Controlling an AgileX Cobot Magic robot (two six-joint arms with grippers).
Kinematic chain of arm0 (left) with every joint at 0, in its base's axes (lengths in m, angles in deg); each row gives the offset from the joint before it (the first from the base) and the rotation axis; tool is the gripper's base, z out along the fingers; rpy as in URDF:
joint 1: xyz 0 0 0.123 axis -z
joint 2: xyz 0 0 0 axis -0.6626 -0.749 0
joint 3: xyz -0.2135 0.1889 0.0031 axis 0.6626 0.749 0
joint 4: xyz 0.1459 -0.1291 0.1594 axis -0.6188 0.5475 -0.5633
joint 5: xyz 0 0 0 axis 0.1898 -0.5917 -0.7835
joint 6: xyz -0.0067 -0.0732 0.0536 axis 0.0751 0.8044 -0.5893
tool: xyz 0 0 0 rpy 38.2 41.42 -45.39
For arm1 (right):
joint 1: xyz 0 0 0.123 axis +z
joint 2: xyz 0 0 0 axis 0.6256 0.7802 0
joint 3: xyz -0.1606 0.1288 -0.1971 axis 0.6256 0.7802 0
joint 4: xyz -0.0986 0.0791 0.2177 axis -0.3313 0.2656 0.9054
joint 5: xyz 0 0 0 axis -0.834 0.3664 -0.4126
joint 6: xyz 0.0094 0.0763 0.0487 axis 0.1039 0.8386 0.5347
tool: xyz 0 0 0 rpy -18.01 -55.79 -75.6
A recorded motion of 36 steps. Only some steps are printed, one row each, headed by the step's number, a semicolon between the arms.
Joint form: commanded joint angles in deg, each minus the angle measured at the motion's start. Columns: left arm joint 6, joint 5, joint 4, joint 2, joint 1, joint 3; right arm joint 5, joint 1, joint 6, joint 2, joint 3, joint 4.
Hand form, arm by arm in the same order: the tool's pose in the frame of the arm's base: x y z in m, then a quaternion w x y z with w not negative. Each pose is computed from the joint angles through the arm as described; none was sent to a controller.
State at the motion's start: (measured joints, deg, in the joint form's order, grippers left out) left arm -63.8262 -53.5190 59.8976 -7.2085 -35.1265 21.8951; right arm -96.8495 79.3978 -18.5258 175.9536 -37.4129 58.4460
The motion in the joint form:
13: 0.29 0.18 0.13 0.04 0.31 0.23; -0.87 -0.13 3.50 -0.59 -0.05 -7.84
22: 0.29 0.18 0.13 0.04 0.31 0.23; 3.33 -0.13 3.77 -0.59 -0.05 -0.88
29: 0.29 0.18 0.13 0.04 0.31 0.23; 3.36 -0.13 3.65 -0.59 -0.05 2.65
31: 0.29 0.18 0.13 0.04 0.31 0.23; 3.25 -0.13 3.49 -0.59 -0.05 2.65
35: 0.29 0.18 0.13 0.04 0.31 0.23; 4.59 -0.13 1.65 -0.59 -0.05 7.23
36: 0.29 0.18 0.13 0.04 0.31 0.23; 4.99 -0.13 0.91 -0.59 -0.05 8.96
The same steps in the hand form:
13: 0.0560 -0.0035 0.1978 0.67751 0.06809 0.73232 0.00699; 0.3682 0.2751 0.1788 0.22664 -0.23658 0.94153 -0.07867
22: 0.0560 -0.0035 0.1978 0.67751 0.06809 0.73232 0.00699; 0.3659 0.2854 0.1778 0.22824 -0.20925 0.95077 -0.01241
29: 0.0560 -0.0035 0.1978 0.67751 0.06809 0.73232 0.00699; 0.3631 0.2880 0.1767 0.21516 -0.19414 0.95704 0.00919
31: 0.0560 -0.0035 0.1978 0.67751 0.06809 0.73232 0.00699; 0.3630 0.2879 0.1767 0.21443 -0.19540 0.95696 0.00832
35: 0.0560 -0.0035 0.1978 0.67751 0.06809 0.73232 0.00699; 0.3607 0.2930 0.1764 0.20683 -0.19027 0.95887 0.03993
36: 0.0560 -0.0035 0.1978 0.67751 0.06809 0.73232 0.00699; 0.3597 0.2948 0.1763 0.20351 -0.18842 0.95940 0.05123

